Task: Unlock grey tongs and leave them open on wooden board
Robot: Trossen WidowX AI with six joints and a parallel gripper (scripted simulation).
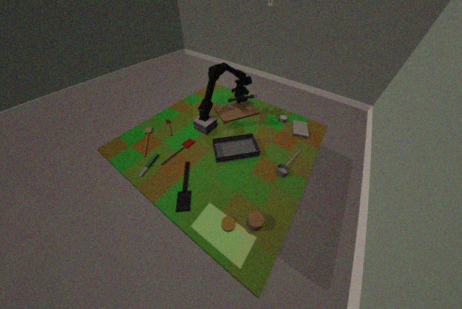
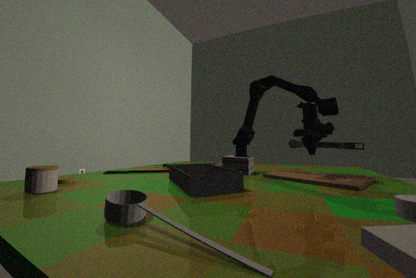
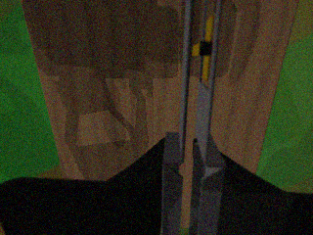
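The wooden board is 2 cm behind my gripper tip, 2 cm to the left of it and 9 cm below it. The rest, counted from my gripper tip: black spatula 1 cm ahead, 83 cm to the right, 10 cm below; then red spatula 19 cm behind, 60 cm to the right, 9 cm below; then roasting tin 16 cm ahead, 43 cm to the right, 7 cm below.
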